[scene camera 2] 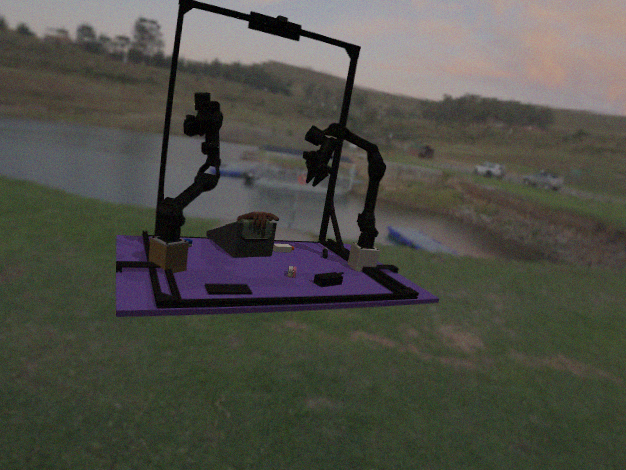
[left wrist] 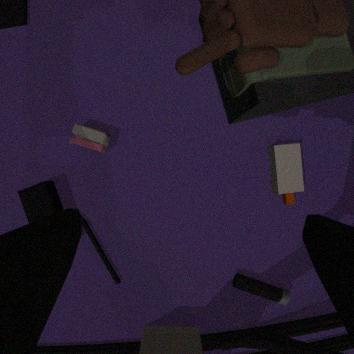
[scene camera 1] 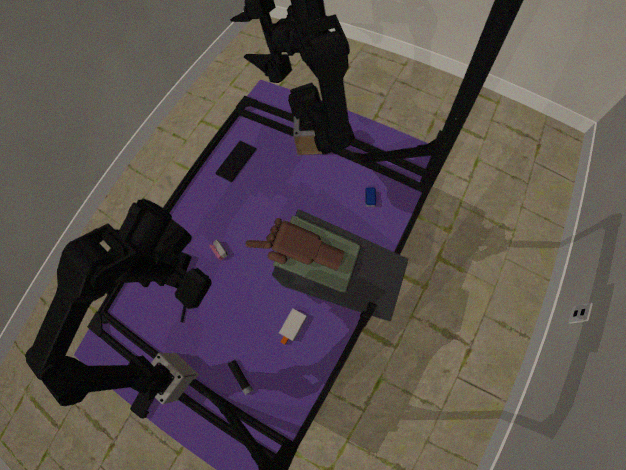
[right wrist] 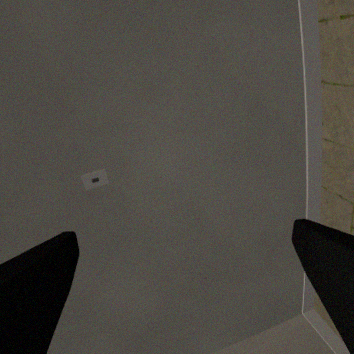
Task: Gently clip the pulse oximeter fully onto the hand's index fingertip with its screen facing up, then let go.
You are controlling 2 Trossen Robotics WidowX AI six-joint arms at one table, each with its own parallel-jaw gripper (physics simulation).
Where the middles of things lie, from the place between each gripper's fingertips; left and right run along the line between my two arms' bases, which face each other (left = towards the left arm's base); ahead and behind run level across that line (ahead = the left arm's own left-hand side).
Now: left hand 16 cm above the index finger (left wrist: pixel 219 45), 13 cm to the left of it and 4 cm past it. The rest, counted from my left hand: dark plate (scene camera 1: pixel 378 273) 31 cm below, 24 cm behind, 19 cm to the right; then dark bar (left wrist: pixel 280 295) 34 cm below, 21 cm to the left, 12 cm behind; then white box with orange end (left wrist: pixel 285 165) 34 cm below, 18 cm behind, 2 cm to the left.
Now: the index finger 32 cm to the left of my right hand, 31 cm below it and 17 cm behind it. Round my right hand: dark plate 46 cm below, 37 cm behind, 26 cm to the left; dark bar 66 cm to the left, 49 cm below, 25 cm behind; white box with orange end 49 cm below, 47 cm to the left, 31 cm behind.
